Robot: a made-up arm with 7 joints.
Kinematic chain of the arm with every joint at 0, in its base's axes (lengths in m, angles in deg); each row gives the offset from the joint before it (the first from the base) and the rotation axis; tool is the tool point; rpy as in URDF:
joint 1: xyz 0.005 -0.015 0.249 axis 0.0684 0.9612 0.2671
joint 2: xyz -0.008 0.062 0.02 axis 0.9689 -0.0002 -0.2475
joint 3: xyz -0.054 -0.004 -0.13 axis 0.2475 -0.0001 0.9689
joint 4: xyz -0.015 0.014 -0.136 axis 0.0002 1 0
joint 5: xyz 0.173 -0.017 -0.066 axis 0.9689 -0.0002 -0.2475
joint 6: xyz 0.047 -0.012 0.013 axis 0.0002 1 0
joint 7: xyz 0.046 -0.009 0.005 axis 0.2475 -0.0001 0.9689
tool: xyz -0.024 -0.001 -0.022 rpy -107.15 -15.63 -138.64
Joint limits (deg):
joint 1: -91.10..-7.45
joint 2: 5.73..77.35
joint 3: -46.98..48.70
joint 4: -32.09..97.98
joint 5: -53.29..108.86
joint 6: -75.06..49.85
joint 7: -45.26..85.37
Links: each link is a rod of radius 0.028 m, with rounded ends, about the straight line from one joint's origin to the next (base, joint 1, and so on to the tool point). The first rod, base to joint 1, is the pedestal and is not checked.
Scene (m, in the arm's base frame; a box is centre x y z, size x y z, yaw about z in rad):
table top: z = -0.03
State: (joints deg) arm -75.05 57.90 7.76 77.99 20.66 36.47 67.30
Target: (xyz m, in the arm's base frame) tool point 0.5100 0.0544 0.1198
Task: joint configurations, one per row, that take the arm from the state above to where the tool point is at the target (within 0.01 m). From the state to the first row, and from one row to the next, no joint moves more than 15 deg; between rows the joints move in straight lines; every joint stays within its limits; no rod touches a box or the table.
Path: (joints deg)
1: -77.66 45.35 6.22 74.53 19.48 37.94 66.27
2: -80.28 32.81 4.67 71.07 18.31 39.41 65.24
3: -82.89 20.26 3.13 67.60 17.13 40.88 64.21

